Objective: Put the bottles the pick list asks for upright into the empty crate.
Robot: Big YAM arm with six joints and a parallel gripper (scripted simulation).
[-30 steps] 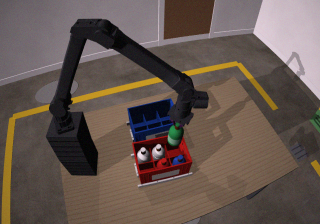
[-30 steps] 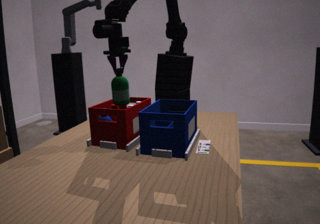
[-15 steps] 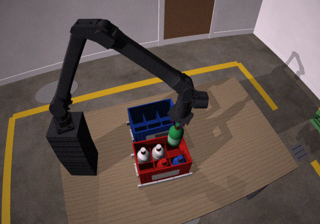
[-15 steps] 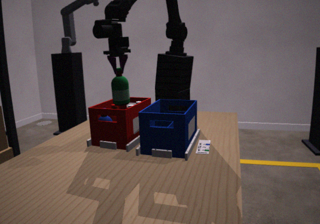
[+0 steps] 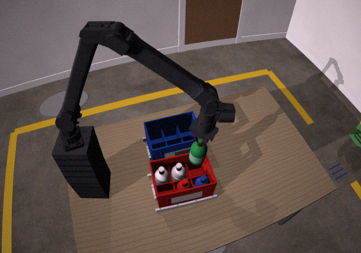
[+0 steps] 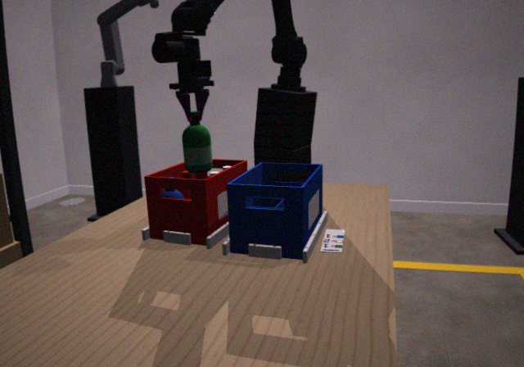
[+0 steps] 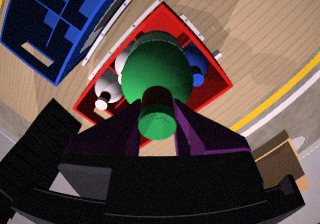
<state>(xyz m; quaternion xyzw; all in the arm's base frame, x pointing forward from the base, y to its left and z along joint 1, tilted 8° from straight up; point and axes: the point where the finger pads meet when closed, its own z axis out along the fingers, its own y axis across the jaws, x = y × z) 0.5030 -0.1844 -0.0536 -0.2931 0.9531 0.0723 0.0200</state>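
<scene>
Right now my hand is 60 mm above the green bottle. Also, from my hand: blue bottle 10 mm behind, 90 mm to the right, 240 mm below; red crate 90 mm behind, 30 mm to the right, 240 mm below; red bottle 100 mm behind, 70 mm to the right, 240 mm below.
</scene>
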